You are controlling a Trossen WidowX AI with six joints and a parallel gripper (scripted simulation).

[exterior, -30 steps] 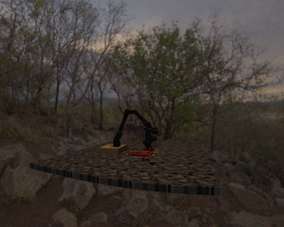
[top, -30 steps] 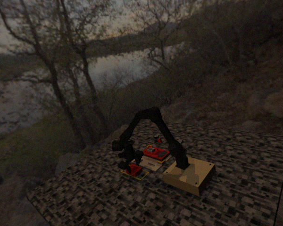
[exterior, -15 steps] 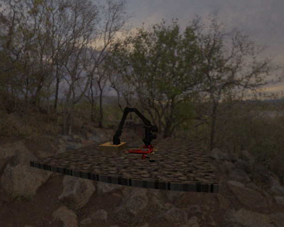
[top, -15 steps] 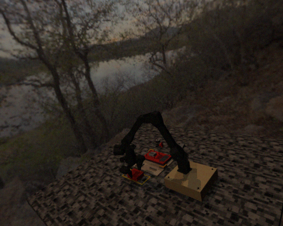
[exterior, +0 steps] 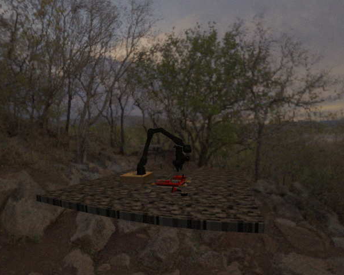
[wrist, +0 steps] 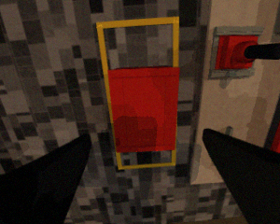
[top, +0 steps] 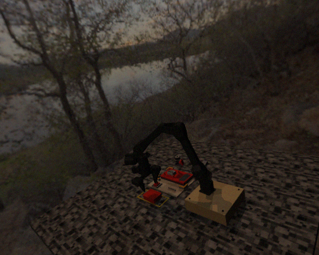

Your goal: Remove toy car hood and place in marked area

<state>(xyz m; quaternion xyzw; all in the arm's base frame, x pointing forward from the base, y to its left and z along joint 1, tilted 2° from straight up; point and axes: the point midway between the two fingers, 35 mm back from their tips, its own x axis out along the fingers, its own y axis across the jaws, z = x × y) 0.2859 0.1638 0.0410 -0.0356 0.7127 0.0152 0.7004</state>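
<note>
The red hood lies 6 cm below my gripper tip.
</note>
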